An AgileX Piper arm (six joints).
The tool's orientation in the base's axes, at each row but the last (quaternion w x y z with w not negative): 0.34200, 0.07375, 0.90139, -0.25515; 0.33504, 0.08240, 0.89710, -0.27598; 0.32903, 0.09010, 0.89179, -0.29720; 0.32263, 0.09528, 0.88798, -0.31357; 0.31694, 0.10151, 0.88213, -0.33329; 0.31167, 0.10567, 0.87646, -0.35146; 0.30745, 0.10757, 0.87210, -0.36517; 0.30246, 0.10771, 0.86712, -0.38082; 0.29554, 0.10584, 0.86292, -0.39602; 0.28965, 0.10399, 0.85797, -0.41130; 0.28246, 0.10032, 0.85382, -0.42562; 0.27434, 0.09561, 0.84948, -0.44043; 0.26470, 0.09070, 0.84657, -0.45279
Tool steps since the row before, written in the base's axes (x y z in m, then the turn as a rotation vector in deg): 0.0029, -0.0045, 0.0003, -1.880, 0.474, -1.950; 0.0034, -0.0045, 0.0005, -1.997, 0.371, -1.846; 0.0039, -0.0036, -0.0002, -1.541, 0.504, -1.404; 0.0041, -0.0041, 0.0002, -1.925, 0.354, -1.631; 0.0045, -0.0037, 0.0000, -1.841, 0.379, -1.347; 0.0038, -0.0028, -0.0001, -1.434, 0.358, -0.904; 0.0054, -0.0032, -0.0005, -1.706, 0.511, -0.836; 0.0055, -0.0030, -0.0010, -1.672, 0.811, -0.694; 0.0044, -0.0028, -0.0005, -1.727, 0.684, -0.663; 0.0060, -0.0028, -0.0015, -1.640, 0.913, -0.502; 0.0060, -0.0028, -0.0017, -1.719, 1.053, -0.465; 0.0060, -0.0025, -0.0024, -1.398, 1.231, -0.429; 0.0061, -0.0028, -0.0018, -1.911, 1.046, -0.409
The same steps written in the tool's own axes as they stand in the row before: -0.0022, -0.0031, 0.0038, 2.676, 0.628, -0.090; -0.0027, -0.0028, 0.0041, 2.701, 0.457, -0.163; -0.0027, -0.0014, 0.0043, 2.064, 0.519, -0.267; -0.0032, -0.0018, 0.0045, 2.510, 0.371, -0.236; -0.0034, -0.0010, 0.0046, 2.265, 0.274, -0.375; -0.0028, -0.0005, 0.0038, 1.672, 0.179, -0.416; -0.0038, 0.0002, 0.0050, 1.839, 0.137, -0.685; -0.0036, 0.0008, 0.0051, 1.713, 0.273, -0.963; -0.0031, 0.0003, 0.0042, 1.745, 0.146, -0.907; -0.0038, 0.0017, 0.0054, 1.567, 0.225, -1.126; -0.0038, 0.0019, 0.0054, 1.601, 0.254, -1.285; -0.0035, 0.0026, 0.0054, 1.301, 0.465, -1.322; -0.0039, 0.0021, 0.0053, 1.739, 0.142, -1.368
